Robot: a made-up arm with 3 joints. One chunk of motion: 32 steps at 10 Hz.
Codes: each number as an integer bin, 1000 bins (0 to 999) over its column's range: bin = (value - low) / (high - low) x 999, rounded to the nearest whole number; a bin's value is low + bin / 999 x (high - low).
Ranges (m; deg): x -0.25..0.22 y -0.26..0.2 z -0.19..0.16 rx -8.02..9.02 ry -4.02..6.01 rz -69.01..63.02
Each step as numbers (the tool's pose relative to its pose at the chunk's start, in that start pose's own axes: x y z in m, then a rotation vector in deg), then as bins.
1 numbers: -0.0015 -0.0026 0.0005 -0.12 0.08 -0.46
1 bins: 528 559 544 463 408 519
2 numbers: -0.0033 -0.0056 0.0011 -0.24 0.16 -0.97
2 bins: 524 552 545 456 416 515
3 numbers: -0.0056 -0.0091 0.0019 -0.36 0.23 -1.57
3 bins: 519 545 548 449 423 510
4 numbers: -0.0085 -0.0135 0.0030 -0.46 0.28 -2.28
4 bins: 513 535 551 443 428 505
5 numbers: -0.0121 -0.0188 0.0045 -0.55 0.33 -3.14
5 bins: 506 524 555 438 433 498
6 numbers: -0.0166 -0.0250 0.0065 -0.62 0.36 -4.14
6 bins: 496 510 561 434 436 491
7 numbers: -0.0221 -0.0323 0.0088 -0.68 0.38 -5.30
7 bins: 484 495 567 430 438 482
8 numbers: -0.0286 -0.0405 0.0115 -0.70 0.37 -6.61
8 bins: 471 477 575 429 437 472
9 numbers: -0.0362 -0.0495 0.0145 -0.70 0.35 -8.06
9 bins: 454 457 584 429 435 461
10 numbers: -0.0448 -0.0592 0.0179 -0.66 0.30 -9.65
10 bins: 436 436 593 431 430 449
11 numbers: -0.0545 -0.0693 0.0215 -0.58 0.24 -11.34
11 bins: 416 414 604 436 424 436
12 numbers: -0.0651 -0.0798 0.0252 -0.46 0.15 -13.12
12 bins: 393 391 614 443 415 423
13 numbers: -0.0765 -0.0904 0.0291 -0.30 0.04 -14.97
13 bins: 369 368 625 453 404 409
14 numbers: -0.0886 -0.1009 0.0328 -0.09 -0.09 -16.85
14 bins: 343 346 636 465 391 395
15 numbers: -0.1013 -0.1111 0.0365 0.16 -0.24 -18.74
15 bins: 316 323 646 480 376 380
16 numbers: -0.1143 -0.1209 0.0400 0.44 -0.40 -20.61
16 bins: 288 302 656 496 361 366
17 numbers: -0.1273 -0.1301 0.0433 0.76 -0.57 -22.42
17 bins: 261 282 666 515 344 353
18 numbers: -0.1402 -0.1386 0.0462 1.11 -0.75 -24.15
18 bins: 233 264 674 535 326 339
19 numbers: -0.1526 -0.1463 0.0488 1.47 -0.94 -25.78
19 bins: 207 247 682 556 307 327
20 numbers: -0.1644 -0.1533 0.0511 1.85 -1.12 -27.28
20 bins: 182 232 688 579 289 316
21 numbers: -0.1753 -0.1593 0.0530 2.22 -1.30 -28.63
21 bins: 159 219 694 600 271 306
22 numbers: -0.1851 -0.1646 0.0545 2.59 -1.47 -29.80
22 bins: 138 207 698 622 254 297
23 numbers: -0.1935 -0.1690 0.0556 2.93 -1.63 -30.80
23 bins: 120 198 701 642 238 289
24 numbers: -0.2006 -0.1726 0.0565 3.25 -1.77 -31.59
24 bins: 105 190 704 661 224 283
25 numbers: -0.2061 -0.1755 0.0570 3.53 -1.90 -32.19
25 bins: 93 184 705 677 211 279
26 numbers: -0.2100 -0.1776 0.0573 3.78 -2.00 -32.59
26 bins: 85 179 706 692 201 276
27 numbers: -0.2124 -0.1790 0.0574 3.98 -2.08 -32.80
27 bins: 80 176 706 704 193 274
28 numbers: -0.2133 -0.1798 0.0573 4.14 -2.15 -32.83
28 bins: 78 174 706 713 186 274
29 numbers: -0.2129 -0.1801 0.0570 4.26 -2.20 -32.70
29 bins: 79 174 705 720 181 275
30 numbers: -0.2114 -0.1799 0.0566 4.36 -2.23 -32.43
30 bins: 82 174 704 726 178 277
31 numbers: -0.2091 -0.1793 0.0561 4.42 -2.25 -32.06
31 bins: 87 175 702 729 176 280
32 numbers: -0.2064 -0.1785 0.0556 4.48 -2.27 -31.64
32 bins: 93 177 701 733 174 283
